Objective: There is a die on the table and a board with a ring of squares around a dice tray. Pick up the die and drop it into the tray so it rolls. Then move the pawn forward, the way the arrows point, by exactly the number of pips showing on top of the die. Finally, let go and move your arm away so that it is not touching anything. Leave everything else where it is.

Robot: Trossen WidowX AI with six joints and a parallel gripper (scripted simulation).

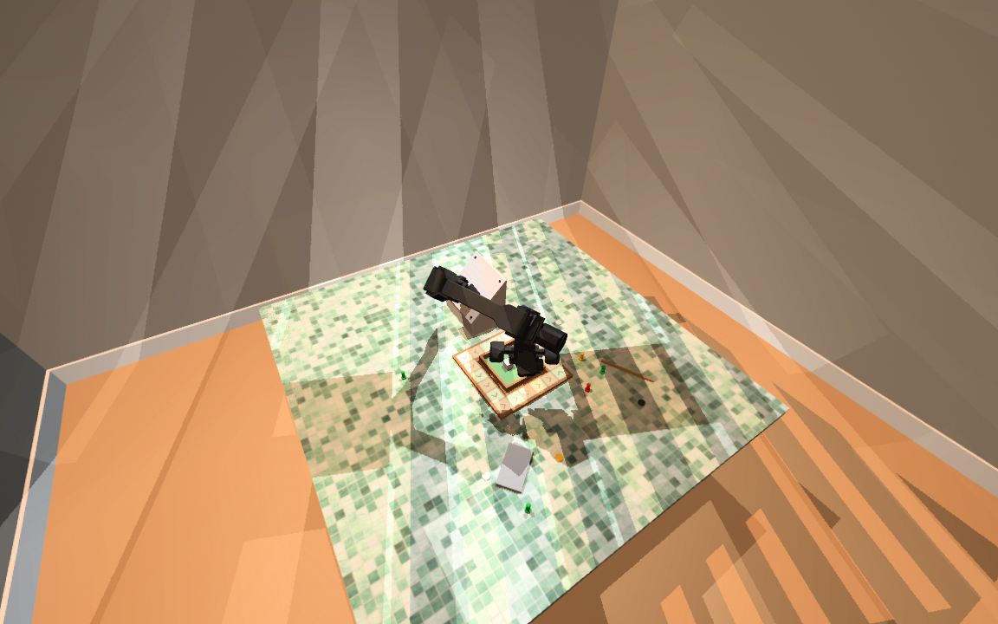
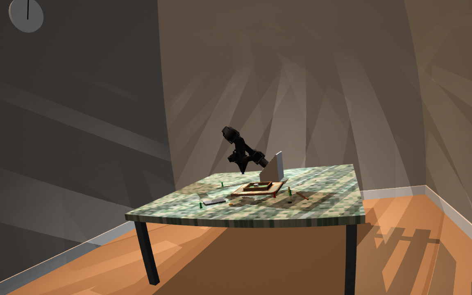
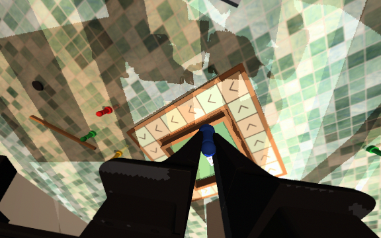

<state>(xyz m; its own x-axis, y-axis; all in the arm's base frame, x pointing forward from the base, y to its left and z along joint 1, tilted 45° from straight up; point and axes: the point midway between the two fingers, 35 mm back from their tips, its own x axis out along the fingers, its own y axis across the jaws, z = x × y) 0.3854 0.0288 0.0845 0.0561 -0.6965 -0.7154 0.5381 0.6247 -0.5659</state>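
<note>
The yellow pawn lies 3 cm behind my gripper tip, 27 cm to the left of it and 13 cm below it. The rest, counted from my gripper tip: green dice tray 12 cm behind, 5 cm to the left, 13 cm below; white die 12 cm behind, 3 cm to the left, 12 cm below; blue pawn 1 cm above.
</note>
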